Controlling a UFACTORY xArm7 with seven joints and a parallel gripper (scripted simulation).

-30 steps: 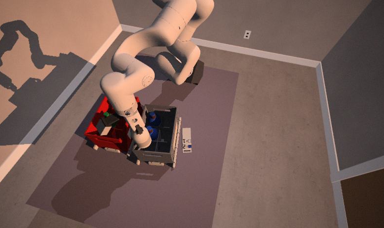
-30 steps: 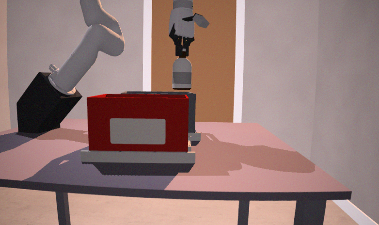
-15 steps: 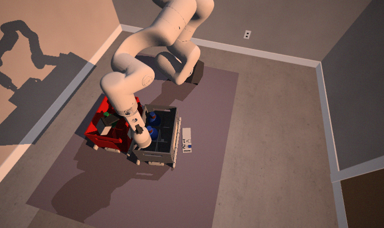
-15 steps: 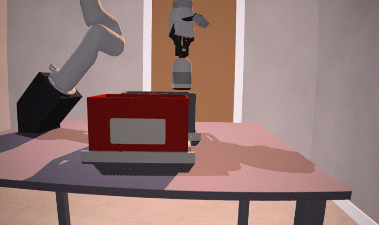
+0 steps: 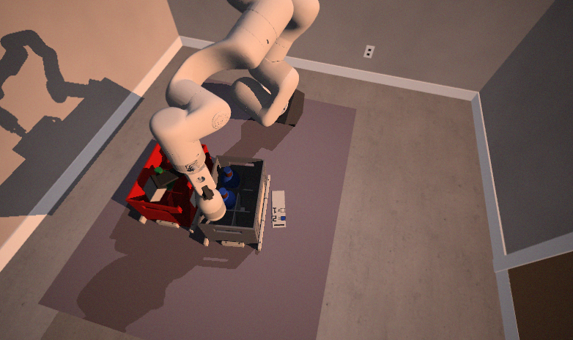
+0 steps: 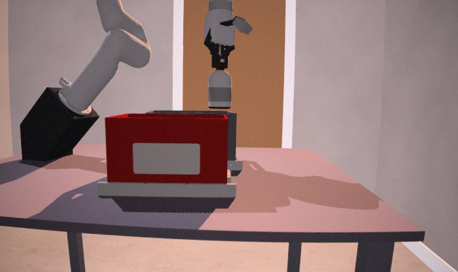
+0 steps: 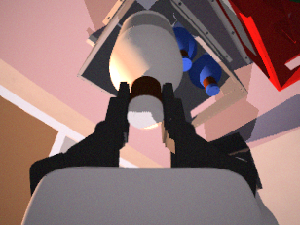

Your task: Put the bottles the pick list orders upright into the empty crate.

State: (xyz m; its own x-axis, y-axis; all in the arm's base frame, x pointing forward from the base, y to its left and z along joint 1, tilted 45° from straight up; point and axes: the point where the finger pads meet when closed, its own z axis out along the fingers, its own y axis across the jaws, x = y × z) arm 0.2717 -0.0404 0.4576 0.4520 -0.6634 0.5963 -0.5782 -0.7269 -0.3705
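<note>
My hand is 70 mm above the white bottle. The rest, counted from my hand: red crate (150 mm behind, 200 mm to the right, 250 mm below); then green bottle (150 mm behind, 250 mm to the right, 250 mm below); then grey crate (90 mm behind, 40 mm to the left, 250 mm below).
</note>
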